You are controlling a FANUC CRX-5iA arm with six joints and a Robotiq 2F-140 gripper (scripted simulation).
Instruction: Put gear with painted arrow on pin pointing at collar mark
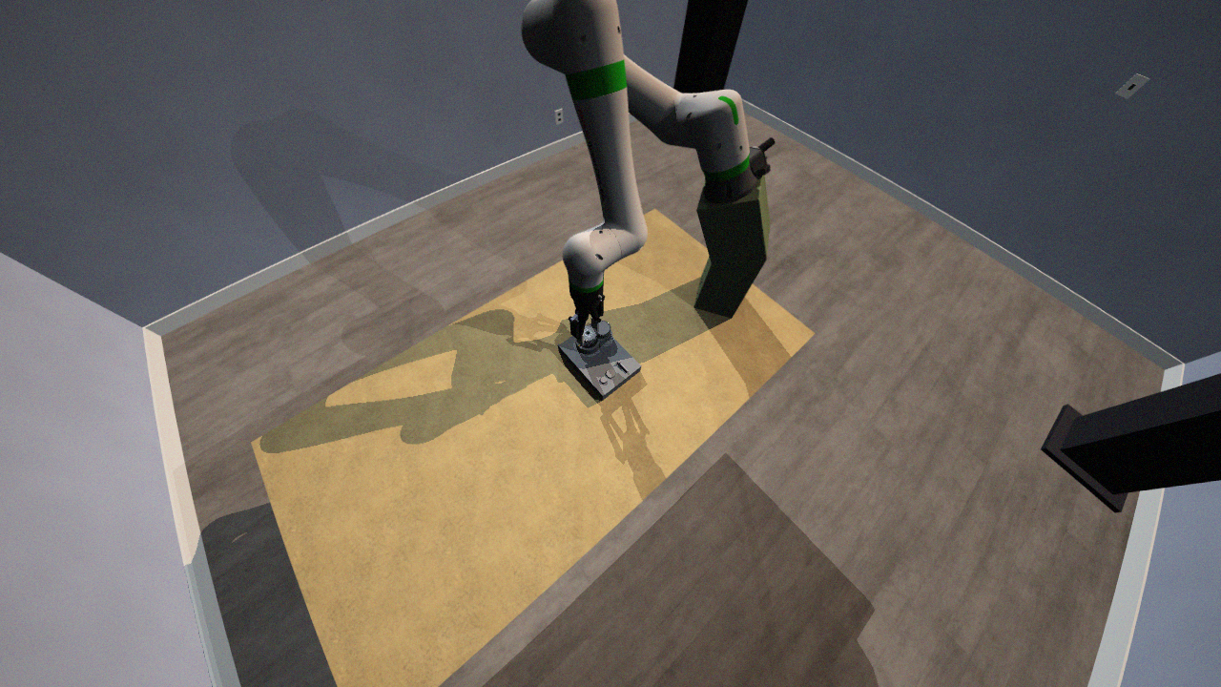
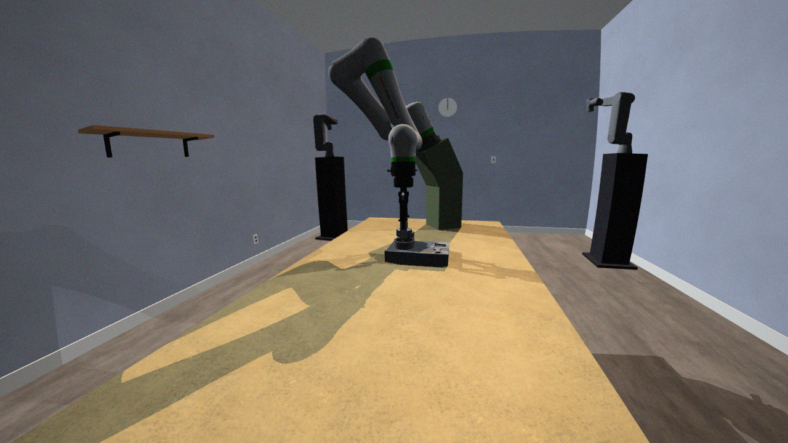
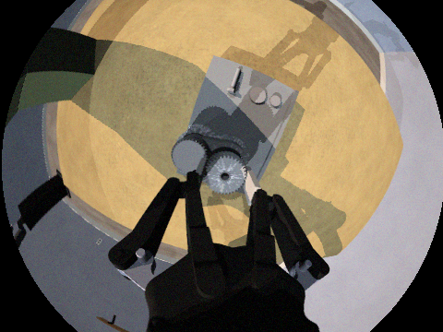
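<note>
The light toothed gear lies 20 mm below my hand. The rest, counted from my hand: peg 40 mm behind, 130 mm to the left, 70 mm below.
</note>
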